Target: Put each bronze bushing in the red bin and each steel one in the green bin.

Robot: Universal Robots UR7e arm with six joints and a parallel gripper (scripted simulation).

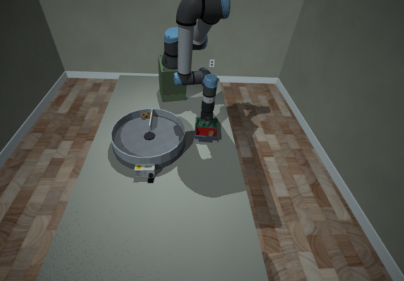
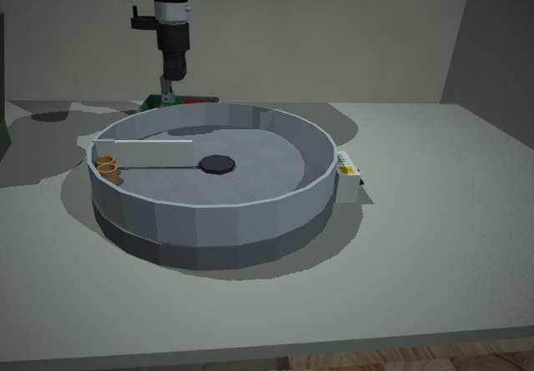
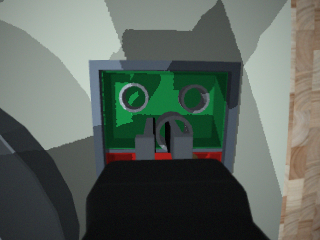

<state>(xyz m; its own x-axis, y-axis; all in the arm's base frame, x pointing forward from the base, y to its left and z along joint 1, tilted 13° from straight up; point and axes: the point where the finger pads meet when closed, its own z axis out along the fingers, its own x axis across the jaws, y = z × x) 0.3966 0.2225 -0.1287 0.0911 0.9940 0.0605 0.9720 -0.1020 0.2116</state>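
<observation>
Right now my hand is 3 cm short of the bin and 5 cm above it. From my hand the other things lie so: turntable (12 cm ahead, 35 cm to the right, 2 cm below).
</observation>
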